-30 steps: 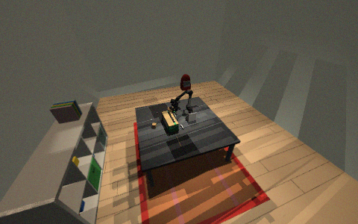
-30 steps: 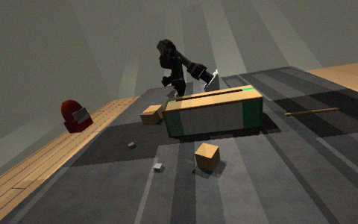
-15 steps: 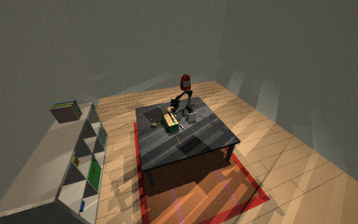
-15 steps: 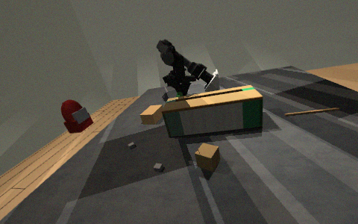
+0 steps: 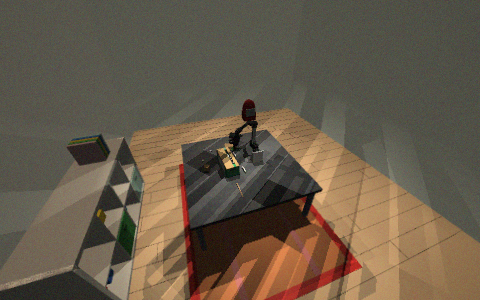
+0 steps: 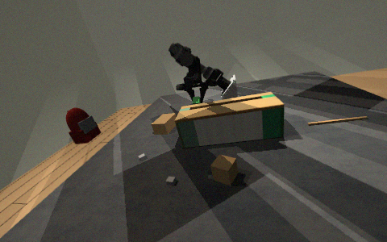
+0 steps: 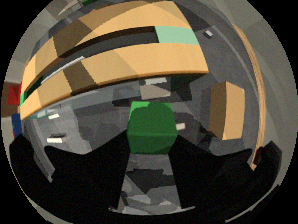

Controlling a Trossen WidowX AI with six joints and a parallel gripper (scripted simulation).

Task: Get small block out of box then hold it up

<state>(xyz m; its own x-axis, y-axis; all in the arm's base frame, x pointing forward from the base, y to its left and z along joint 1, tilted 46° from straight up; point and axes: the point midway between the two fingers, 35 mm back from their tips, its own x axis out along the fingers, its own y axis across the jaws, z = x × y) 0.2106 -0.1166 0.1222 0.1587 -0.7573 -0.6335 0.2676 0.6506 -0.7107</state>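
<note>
Now: the green block 10 mm ahead of my gripper tip and 20 mm above it. Also, from my gripper tip: tan cube: 370 mm ahead, 70 mm to the left, 90 mm below; thin stick: 180 mm ahead, 510 mm to the left, 110 mm below; box: 90 mm ahead, 120 mm to the left, 50 mm below.
</note>
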